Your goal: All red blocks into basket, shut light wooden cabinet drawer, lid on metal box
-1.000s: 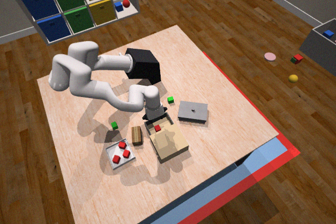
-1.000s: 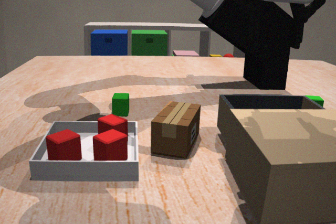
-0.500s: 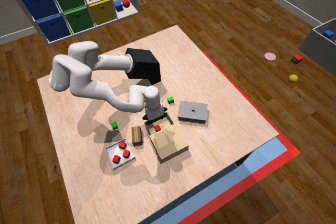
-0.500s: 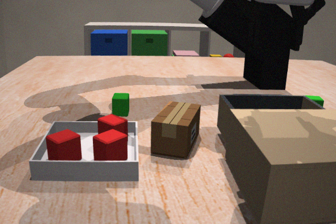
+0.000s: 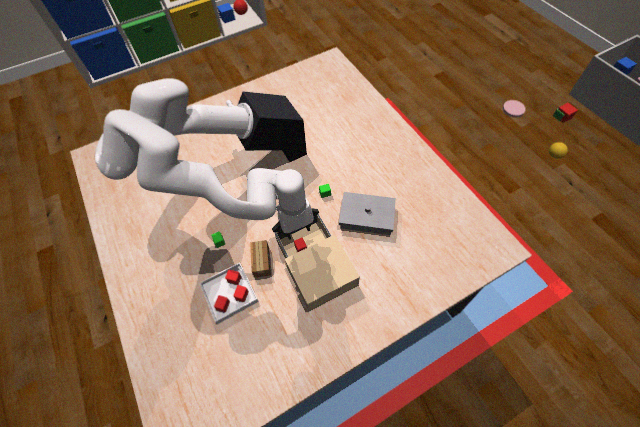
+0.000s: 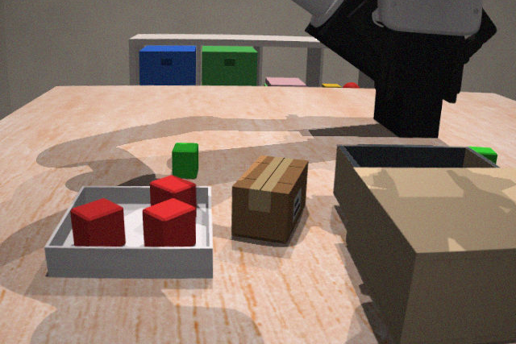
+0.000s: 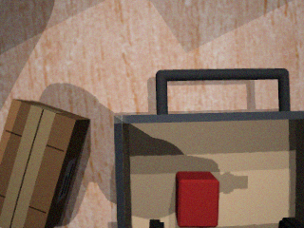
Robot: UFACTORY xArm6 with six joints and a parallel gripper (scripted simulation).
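My hand is 12 cm above the drawer, 2 cm to the right of it and 1 cm past it. The rest, counted from my hand: grey lid (27 cm to the left, 11 cm below, 1 cm ahead); then light wooden cabinet (12 cm below, 6 cm ahead, 2 cm to the left); then cardboard box (14 cm to the right, 12 cm below, 3 cm behind).
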